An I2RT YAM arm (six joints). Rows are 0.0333 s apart.
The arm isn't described. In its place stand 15 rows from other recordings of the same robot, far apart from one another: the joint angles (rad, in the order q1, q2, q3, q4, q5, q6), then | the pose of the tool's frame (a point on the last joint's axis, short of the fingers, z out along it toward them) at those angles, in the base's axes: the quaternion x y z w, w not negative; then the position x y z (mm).
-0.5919, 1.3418, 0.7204, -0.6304, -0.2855, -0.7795 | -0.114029 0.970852 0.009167 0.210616 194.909 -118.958 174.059
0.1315, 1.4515, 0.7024, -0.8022, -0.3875, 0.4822 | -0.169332 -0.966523 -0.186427 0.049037 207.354 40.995 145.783
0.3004, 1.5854, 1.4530, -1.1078, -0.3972, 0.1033 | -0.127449 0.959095 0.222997 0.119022 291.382 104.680 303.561
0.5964, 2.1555, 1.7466, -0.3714, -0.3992, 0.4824 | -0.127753 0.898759 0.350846 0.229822 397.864 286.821 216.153
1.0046, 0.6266, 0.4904, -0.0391, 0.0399, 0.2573 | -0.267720 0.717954 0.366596 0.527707 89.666 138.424 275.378
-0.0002, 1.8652, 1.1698, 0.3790, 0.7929, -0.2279 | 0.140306 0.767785 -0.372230 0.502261 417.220 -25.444 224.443
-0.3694, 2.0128, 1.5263, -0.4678, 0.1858, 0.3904 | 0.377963 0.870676 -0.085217 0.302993 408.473 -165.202 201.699
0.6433, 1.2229, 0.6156, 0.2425, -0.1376, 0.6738 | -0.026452 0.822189 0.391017 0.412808 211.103 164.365 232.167
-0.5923, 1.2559, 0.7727, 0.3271, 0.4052, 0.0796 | 0.368895 0.659814 -0.309338 0.576950 231.506 -172.693 287.230
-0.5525, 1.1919, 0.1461, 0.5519, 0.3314, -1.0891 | -0.142909 0.838875 -0.466598 0.241148 157.234 -110.550 125.806
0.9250, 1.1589, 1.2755, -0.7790, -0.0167, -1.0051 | -0.740790 0.508619 -0.010069 0.438675 142.208 189.696 376.114
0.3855, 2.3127, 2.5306, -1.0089, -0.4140, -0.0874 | -0.287991 0.861716 0.243231 0.339626 457.518 201.118 343.869
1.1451, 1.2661, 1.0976, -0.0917, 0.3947, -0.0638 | -0.343533 0.707624 0.174278 0.592352 134.560 263.616 355.911
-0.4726, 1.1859, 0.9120, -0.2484, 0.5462, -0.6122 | 0.076543 0.841003 -0.448793 0.292301 226.174 -136.398 297.588
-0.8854, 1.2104, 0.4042, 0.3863, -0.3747, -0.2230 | 0.172180 0.812432 -0.148516 0.536890 160.498 -175.714 181.596
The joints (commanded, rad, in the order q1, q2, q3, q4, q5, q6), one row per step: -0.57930 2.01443 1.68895 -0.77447 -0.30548 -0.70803; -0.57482 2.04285 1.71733 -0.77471 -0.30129 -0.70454; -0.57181 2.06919 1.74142 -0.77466 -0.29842 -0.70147; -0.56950 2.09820 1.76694 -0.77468 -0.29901 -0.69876; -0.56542 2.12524 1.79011 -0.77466 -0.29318 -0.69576; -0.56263 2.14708 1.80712 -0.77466 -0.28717 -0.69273; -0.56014 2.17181 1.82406 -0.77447 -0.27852 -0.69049; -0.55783 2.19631 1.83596 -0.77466 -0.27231 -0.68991; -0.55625 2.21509 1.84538 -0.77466 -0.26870 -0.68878; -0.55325 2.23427 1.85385 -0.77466 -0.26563 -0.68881; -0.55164 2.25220 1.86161 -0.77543 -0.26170 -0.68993; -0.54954 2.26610 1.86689 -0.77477 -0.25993 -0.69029; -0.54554 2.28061 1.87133 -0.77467 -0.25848 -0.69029; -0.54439 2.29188 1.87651 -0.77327 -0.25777 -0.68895; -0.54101 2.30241 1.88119 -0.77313 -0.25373 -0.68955
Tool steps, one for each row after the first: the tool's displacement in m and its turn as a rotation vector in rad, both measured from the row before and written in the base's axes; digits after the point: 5 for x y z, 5 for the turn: 0.00658 -0.00212 -0.00338 -0.00114 0.00232 -0.00039; 0.00560 -0.00215 -0.00394 0.00065 0.00328 -0.00090; 0.00581 -0.00247 -0.00480 0.00375 0.00271 0.00026; 0.00565 -0.00163 -0.00489 -0.00078 0.00610 -0.00109; 0.00419 -0.00138 -0.00459 -0.00042 0.00701 -0.00247; 0.00427 -0.00167 -0.00602 -0.00141 0.01060 -0.00323; 0.00358 -0.00121 -0.00753 0.00231 0.01383 -0.00085; 0.00269 -0.00094 -0.00574 0.00271 0.00969 -0.00092; 0.00289 -0.00024 -0.00626 0.00325 0.01058 0.00177; 0.00224 -0.00064 -0.00599 0.00215 0.01118 0.00103; 0.00194 -0.00008 -0.00483 0.00261 0.00763 0.00173; 0.00224 0.00083 -0.00541 0.00405 0.00921 0.00345; 0.00156 -0.00033 -0.00366 0.00246 0.00439 -0.00032; 0.00182 0.00065 -0.00356 -0.00053 0.00681 0.00242
